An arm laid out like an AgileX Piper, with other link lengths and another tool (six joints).
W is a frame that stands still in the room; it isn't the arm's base.
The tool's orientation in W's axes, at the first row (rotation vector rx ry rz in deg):
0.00 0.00 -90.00
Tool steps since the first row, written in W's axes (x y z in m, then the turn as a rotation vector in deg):
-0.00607 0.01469 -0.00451 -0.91 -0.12 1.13
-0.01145 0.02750 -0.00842 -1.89 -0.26 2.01
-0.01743 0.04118 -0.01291 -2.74 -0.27 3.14
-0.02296 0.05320 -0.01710 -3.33 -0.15 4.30
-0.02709 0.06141 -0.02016 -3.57 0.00 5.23
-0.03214 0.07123 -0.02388 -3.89 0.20 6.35
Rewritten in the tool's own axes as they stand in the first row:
-0.01469 -0.00607 -0.00451 0.12 -0.91 1.13
-0.02750 -0.01145 -0.00842 0.26 -1.89 2.01
-0.04118 -0.01743 -0.01291 0.27 -2.74 3.14
-0.05320 -0.02296 -0.01710 0.15 -3.33 4.30
-0.06141 -0.02709 -0.02016 0.00 -3.57 5.23
-0.07123 -0.03214 -0.02388 -0.20 -3.89 6.35

